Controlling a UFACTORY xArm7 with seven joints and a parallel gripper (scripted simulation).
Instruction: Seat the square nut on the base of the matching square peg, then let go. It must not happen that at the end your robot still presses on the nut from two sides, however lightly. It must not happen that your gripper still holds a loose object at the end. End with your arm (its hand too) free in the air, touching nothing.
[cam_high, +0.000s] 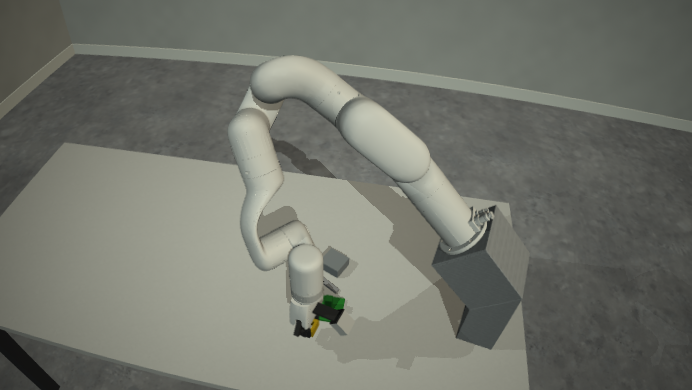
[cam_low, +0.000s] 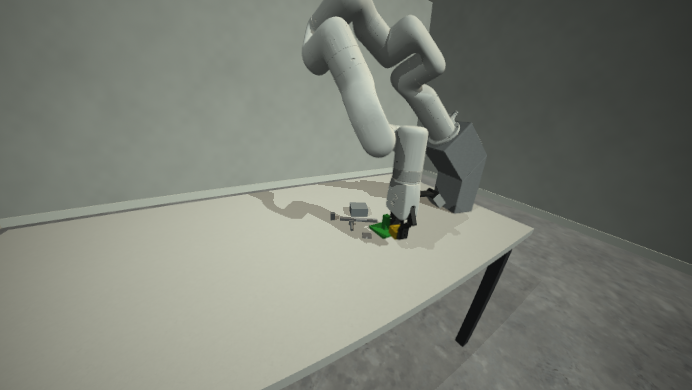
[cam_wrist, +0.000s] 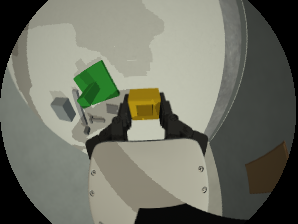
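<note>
Right now the small flat piece is 40 mm ahead of my hand, 100 mm to the right of it and 70 mm below it. Also, from my hand: grey block (30 mm behind, 250 mm to the right, 50 mm below); thin grey bar (10 mm ahead, 190 mm to the right, 60 mm below); small bolt (50 mm ahead, 170 mm to the right, 60 mm below).
</note>
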